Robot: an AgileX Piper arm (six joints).
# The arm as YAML. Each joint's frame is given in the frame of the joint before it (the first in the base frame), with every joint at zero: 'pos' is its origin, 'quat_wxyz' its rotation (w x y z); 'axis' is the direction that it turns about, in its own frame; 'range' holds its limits. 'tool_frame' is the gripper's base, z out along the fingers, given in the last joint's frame.
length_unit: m
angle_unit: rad
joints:
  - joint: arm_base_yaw
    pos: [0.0, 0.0, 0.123]
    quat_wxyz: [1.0, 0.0, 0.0, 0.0]
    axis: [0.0, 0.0, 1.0]
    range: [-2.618, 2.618]
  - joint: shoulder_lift
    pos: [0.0, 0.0, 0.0]
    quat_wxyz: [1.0, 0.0, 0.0, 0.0]
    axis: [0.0, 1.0, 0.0]
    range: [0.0, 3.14]
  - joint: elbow
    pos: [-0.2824, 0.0, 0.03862]
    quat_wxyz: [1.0, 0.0, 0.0, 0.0]
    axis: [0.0, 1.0, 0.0]
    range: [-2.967, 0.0]
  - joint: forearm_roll
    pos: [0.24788, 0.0, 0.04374]
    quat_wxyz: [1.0, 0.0, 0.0, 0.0]
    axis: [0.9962, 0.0, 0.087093]
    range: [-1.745, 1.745]
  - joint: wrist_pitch
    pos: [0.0, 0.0, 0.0]
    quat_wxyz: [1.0, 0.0, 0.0, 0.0]
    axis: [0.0, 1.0, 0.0]
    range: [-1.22, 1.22]
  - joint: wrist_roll
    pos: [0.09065, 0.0, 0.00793]
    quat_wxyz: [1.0, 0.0, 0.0, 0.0]
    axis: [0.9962, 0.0, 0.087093]
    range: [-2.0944, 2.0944]
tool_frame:
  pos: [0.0, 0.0, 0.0]
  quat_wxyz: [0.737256, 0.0, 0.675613, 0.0]
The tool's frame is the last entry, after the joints.
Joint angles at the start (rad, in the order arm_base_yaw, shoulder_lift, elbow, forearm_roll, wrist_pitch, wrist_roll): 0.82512 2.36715 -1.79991 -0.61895 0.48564 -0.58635
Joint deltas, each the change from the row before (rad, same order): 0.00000 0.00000 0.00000 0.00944 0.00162 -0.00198; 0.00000 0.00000 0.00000 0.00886 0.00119 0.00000; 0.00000 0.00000 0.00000 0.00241 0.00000 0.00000; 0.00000 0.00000 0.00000 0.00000 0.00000 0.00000; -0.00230 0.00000 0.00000 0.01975 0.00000 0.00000; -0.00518 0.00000 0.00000 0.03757 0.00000 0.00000; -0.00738 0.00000 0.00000 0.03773 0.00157 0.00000; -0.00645 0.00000 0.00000 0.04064 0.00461 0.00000; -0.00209 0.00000 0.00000 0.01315 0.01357 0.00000
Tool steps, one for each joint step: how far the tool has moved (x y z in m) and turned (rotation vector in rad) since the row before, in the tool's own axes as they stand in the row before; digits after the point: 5 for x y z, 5 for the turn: -0.00010 0.00042 0.00000 -0.00457 -0.00110 0.00636; -0.00012 0.00037 0.00000 -0.00412 -0.00131 0.00783; -0.00006 0.00009 0.00000 -0.00094 -0.00063 0.00213; 0.00000 0.00000 0.00000 0.00000 0.00000 0.00000; 0.00059 0.00024 0.00028 -0.00751 -0.00365 0.01917; 0.00146 0.00025 0.00060 -0.01409 -0.00647 0.03712; 0.00253 -0.00024 0.00080 -0.01460 -0.00393 0.03898; 0.00221 0.00012 0.00066 -0.01747 -0.00292 0.04083; 0.00161 0.00063 0.00019 -0.01241 0.00901 0.01318
